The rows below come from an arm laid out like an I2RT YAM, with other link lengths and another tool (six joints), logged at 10 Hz.
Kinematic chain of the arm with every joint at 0, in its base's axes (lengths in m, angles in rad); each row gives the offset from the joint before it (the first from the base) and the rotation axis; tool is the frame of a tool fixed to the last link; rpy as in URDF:
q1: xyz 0 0 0.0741 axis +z
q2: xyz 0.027 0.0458 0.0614 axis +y
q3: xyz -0.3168 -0.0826 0 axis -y
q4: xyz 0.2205 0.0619 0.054 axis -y
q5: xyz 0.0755 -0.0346 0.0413 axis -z
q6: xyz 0.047 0 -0.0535 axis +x
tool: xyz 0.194 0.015 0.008 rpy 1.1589 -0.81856 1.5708
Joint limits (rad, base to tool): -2.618..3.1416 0..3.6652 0..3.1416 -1.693..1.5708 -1.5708..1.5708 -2.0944..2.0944
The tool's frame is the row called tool.
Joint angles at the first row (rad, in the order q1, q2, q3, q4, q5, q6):
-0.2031, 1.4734, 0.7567, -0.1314, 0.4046, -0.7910
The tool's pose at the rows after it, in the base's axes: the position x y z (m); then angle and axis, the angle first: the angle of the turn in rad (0 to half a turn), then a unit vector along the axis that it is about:
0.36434 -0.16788 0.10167 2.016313 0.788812 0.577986 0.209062
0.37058 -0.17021 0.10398 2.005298 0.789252 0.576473 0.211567
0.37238 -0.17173 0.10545 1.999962 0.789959 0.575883 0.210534
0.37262 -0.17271 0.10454 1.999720 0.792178 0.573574 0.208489
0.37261 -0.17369 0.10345 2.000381 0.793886 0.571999 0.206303
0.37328 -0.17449 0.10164 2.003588 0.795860 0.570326 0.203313
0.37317 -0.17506 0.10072 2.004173 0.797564 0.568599 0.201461
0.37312 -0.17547 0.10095 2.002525 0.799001 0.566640 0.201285
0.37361 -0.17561 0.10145 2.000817 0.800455 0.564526 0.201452
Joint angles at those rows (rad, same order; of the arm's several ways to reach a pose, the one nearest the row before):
-0.2031, 1.5059, 0.7597, -0.1089, 0.4110, -0.7944
-0.2035, 1.5192, 0.7712, -0.0952, 0.4149, -0.7956
-0.2035, 1.5234, 0.7780, -0.0948, 0.4198, -0.7956
-0.2039, 1.5288, 0.7799, -0.0944, 0.4232, -0.7902
-0.2051, 1.5337, 0.7814, -0.0944, 0.4255, -0.7868
-0.2054, 1.5432, 0.7868, -0.0971, 0.4278, -0.7815
-0.2054, 1.5471, 0.7879, -0.0978, 0.4305, -0.7769
-0.2054, 1.5471, 0.7879, -0.0975, 0.4324, -0.7731
-0.2043, 1.5478, 0.7899, -0.0982, 0.4347, -0.7681

